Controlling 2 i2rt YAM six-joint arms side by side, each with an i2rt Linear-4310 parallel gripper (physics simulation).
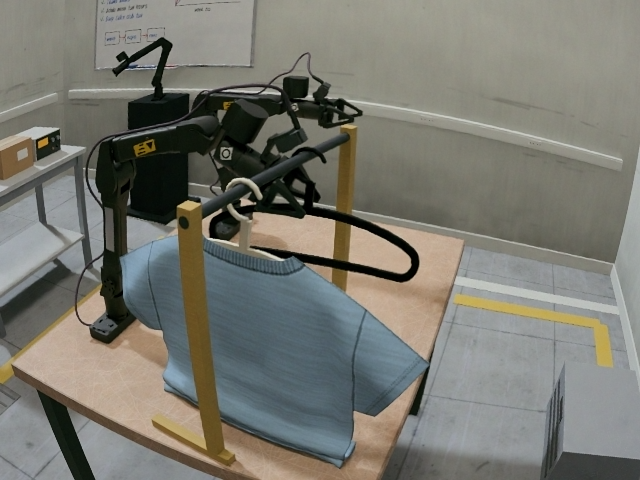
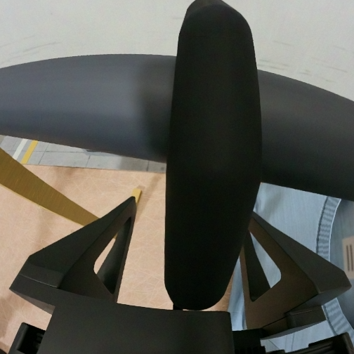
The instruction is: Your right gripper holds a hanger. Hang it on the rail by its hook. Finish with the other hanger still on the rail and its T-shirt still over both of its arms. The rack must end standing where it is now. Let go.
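Observation:
The black hanger (image 1: 412, 263) (image 2: 215, 150) has its hook curved over the dark rail (image 1: 279, 171) (image 2: 100, 100); its body hangs below, behind the shirt. My right gripper (image 1: 311, 206) (image 2: 186, 206) is open, its fingers apart on either side of the hanger's neck, just under the rail. The white hanger (image 1: 244, 235) hangs by its hook nearer the front post. The blue T-shirt (image 1: 279, 320) (image 2: 300, 212) drapes over its shoulders; the arms are mostly hidden inside. The rack (image 1: 199, 320) (image 2: 45, 195) stands upright. My left gripper (image 1: 354, 116) is open and empty near the top of the far post.
The wooden table (image 1: 77, 361) carries the rack and both arm bases. The rack's front foot (image 1: 180, 435) lies near the table's front edge. A black pedestal (image 1: 157, 155) stands behind the arms, and a grey side table (image 1: 41, 258) stands at the left.

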